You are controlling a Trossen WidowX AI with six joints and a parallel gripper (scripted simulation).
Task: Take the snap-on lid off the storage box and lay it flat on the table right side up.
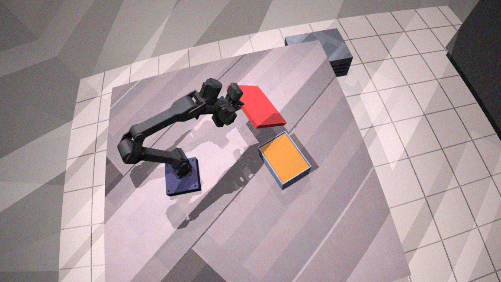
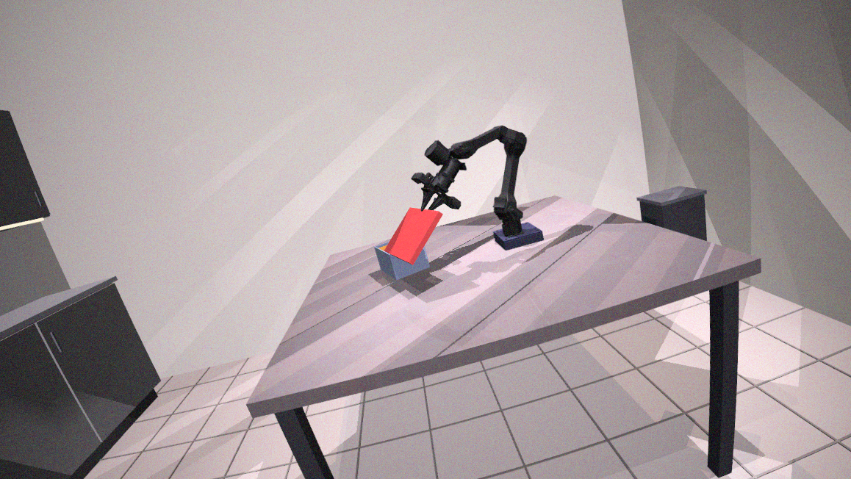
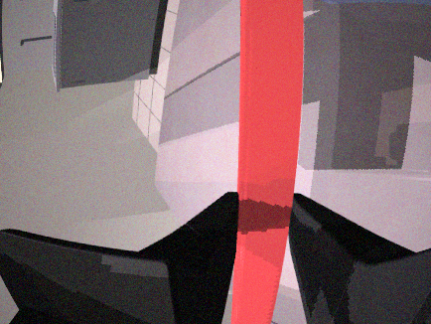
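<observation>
Now: gripper tip 6 cm short of the red lid, 5 cm above it and 2 cm to the right of it. From my gripper tip the other things lie so: storage box: 21 cm to the right, 18 cm below, 11 cm ahead.
</observation>
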